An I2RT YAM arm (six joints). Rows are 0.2 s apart.
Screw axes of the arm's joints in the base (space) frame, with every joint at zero. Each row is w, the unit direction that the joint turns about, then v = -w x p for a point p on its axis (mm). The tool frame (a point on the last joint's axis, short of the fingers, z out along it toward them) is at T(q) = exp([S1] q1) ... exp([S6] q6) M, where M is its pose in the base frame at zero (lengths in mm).
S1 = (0, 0, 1, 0, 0, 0)
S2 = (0, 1, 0, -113.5, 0, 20)
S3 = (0, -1, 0, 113.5, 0, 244)
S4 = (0, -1, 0, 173.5, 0, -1)
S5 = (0, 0, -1, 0, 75, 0)
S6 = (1, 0, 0, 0, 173.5, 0)
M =
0 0 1 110.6
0 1 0 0
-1 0 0 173.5
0 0 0 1
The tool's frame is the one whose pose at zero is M.
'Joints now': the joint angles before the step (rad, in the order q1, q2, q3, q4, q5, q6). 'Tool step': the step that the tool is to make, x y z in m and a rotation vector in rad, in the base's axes. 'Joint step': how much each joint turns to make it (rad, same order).
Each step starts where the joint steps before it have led.
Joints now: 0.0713 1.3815 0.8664 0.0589 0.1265 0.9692
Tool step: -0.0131 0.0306 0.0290 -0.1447 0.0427 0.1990
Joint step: 0.1017 -0.0589 0.0884 -0.1880 -0.0233 -0.1686
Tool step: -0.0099 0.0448 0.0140 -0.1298 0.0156 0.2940
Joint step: 0.1436 0.0039 0.0721 -0.1025 -0.0714 -0.1805
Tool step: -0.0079 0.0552 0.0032 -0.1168 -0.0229 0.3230
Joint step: 0.1658 0.0605 0.0691 -0.0340 -0.0748 -0.1808
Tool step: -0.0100 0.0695 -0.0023 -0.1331 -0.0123 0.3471
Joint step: 0.1852 0.1331 0.1348 -0.0784 -0.0684 -0.1891
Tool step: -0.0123 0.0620 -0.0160 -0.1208 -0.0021 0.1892
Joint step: 0.1512 0.1519 0.1228 -0.0604 0.0269 -0.0946
